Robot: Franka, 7 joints.
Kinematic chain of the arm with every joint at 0, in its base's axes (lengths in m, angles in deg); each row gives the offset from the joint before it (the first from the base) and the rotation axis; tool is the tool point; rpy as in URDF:
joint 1: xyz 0 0 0.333 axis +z
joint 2: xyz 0 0 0 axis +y
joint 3: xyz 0 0 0.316 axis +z
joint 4: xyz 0.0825 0 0 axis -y
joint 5: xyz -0.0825 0 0.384 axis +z
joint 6: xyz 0 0 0 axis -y
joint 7: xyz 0.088 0 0 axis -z
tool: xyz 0 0 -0.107 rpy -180 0 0
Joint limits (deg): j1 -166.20..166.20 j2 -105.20..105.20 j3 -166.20..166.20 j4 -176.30..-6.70 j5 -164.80..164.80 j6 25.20..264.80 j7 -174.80..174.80
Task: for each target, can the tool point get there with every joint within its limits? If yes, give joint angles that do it. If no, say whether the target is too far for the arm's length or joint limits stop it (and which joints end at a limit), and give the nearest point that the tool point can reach.
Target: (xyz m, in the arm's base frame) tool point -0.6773 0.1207 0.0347
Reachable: yes | joints -46.13 -86.08 -140.30 -71.12 -99.43 185.74 18.47
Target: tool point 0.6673 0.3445 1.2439
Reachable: no: too far | nearest point 0.4849 0.2503 0.9949 | short by 0.323 m
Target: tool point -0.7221 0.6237 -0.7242
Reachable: no: too far | nearest point -0.4556 0.3935 -0.2546 | short by 0.587 m
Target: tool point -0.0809 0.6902 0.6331
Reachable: yes | joints 118.33 60.24 -105.91 -39.00 111.57 56.69 -47.10
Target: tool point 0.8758 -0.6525 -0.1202
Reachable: no: too far | nearest point 0.6354 -0.4734 0.0042 | short by 0.325 m
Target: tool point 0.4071 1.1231 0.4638
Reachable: no: too far | nearest point 0.2906 0.8018 0.4264 | short by 0.344 m
